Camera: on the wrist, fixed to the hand. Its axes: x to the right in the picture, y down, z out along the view.
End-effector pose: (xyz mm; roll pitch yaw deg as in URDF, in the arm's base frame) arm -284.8 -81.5 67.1 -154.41 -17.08 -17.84
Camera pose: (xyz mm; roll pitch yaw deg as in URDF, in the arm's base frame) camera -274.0 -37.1 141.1 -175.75 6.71 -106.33
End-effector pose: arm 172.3 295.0 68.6 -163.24 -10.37 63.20
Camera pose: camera 125.3 326.3 134.8 177.50 -1.84 -27.68
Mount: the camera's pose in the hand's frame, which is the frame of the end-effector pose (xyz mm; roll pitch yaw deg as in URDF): 18.6 -72.1 -45.0 -12.71 18.73 90.56
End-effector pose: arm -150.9 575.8 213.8 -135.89 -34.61 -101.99
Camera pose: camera -124.3 602.4 292.3 -155.68 20.98 -177.36
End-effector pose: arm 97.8 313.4 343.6 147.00 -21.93 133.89
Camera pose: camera 24.2 267.3 349.1 -159.40 -46.45 17.91
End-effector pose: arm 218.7 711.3 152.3 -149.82 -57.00 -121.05
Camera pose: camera 280.0 736.1 208.8 -135.40 6.65 158.30
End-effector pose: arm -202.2 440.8 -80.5 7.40 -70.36 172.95
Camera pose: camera -250.7 513.0 -81.1 -83.59 4.29 -107.56
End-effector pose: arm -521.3 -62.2 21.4 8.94 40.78 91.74
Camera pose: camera -456.4 -82.5 -32.9 28.36 7.05 -171.43
